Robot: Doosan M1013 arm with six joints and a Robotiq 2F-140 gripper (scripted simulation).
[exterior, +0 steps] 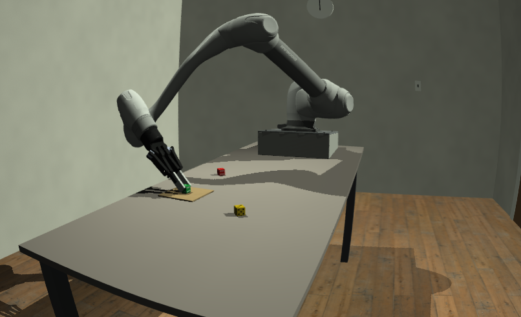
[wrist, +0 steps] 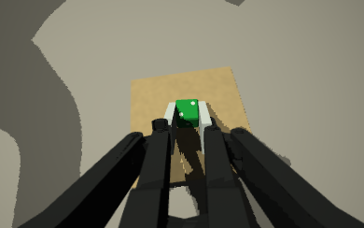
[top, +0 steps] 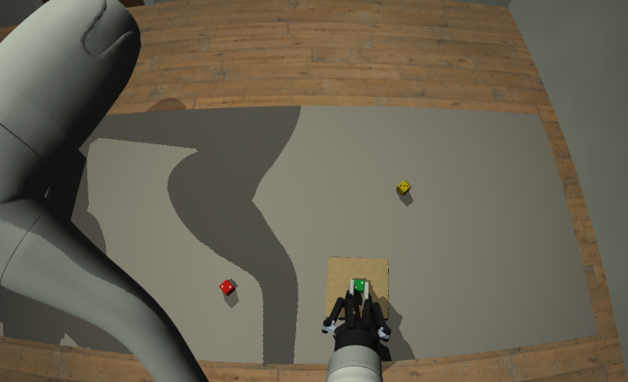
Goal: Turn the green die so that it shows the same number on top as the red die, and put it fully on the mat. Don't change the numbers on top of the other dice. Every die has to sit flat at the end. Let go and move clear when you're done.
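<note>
Right now the green die is 20 mm to the left of my hand and 20 mm below it. Also, from my hand: tan mat: 40 mm below, 20 mm to the left; red die: 290 mm behind, 30 mm below, 20 mm to the left; yellow die: 260 mm to the left, 130 mm ahead, 30 mm below.
</note>
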